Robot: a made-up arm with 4 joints.
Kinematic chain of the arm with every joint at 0, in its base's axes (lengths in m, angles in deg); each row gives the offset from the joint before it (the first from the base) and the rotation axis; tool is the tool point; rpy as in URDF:
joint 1: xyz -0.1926 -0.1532 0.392 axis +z
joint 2: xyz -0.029 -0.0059 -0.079 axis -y
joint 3: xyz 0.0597 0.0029 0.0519 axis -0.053 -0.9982 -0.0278
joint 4: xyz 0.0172 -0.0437 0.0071 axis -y
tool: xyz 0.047 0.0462 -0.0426 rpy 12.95 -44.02 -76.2
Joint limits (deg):
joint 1: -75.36..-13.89
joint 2: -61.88..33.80
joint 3: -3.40..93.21
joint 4: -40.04..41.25
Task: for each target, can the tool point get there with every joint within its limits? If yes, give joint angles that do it. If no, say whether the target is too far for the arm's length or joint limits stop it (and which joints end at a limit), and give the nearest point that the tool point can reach.
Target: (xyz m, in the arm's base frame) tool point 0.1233 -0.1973 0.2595
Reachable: no: too far | nearest point -0.0675 -0.1849 0.2886 | short by 0.193 m
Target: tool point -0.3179 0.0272 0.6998
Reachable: no: too far | nearest point -0.2232 -0.1092 0.4562 | short by 0.295 m
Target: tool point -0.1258 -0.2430 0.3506
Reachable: yes | joints -52.29 -9.17 33.74 1.47
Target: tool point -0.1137 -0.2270 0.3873
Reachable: yes | joints -42.49 -19.17 66.93 20.18
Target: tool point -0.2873 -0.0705 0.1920
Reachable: no: joint limits stop it (at a limit: joint 1, joint 2, joint 3, joint 4) | nearest point -0.1916 -0.1582 0.2381 | short by 0.138 m
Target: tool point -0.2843 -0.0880 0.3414
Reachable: no: joint limits stop it (at a limit: joint 2, joint 3, joint 4) | nearest point -0.2425 -0.1177 0.4503 | short by 0.120 m
